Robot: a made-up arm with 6 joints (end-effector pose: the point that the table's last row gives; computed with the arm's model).
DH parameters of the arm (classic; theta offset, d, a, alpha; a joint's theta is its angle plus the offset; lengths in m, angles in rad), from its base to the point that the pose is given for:
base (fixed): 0 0 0 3.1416
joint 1: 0 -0.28 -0.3 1.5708
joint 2: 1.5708 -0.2 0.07 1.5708
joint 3: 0 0.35 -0.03 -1.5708
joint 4: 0 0.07 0.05 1.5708
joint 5: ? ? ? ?
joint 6: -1.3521 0 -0.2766 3.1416
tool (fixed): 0.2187 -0.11 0 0
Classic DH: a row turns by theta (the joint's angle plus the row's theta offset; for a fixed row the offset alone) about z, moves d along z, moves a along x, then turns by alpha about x.
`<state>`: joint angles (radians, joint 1 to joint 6).
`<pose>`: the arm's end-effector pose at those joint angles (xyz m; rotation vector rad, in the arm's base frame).
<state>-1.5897 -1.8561 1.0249 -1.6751 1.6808 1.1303</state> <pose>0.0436 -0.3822 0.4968 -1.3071 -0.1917 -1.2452</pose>
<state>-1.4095 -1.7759 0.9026 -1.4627 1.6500 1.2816</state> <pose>0.0149 -0.3940 0.4757 -1.5346 -0.3269 -1.7351</pose>
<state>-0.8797 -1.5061 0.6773 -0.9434 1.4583 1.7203</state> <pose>-0.1786 -0.4124 0.5916 1.8621 0.7303 1.5767</pose>
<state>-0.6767 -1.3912 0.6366 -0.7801 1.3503 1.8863</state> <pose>-0.2358 -0.3364 0.6751 1.7576 0.7796 0.9843</pose>
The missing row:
joint 5: -1.5708 -0.05 0.1 -1.5708
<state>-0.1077 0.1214 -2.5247 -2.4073 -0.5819 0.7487</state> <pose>0.3464 -0.2307 0.0260 -0.1746 -1.6234 1.9751</pose>
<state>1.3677 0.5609 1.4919 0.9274 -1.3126 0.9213</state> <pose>-0.2782 0.2231 0.1866 0.5869 0.5916 -1.3186</pose>
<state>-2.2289 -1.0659 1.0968 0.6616 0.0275 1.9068</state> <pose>0.0865 -0.1614 0.5905 -0.0461 0.8433 1.1484</pose>
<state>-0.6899 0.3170 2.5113 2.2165 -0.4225 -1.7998</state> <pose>-0.0384 -0.0071 -0.1339 -1.1325 0.3703 -1.0163</pose>
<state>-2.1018 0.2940 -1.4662 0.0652 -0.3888 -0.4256</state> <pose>0.3525 -0.1002 0.3131 -1.8420 -1.5313 1.7678</pose>
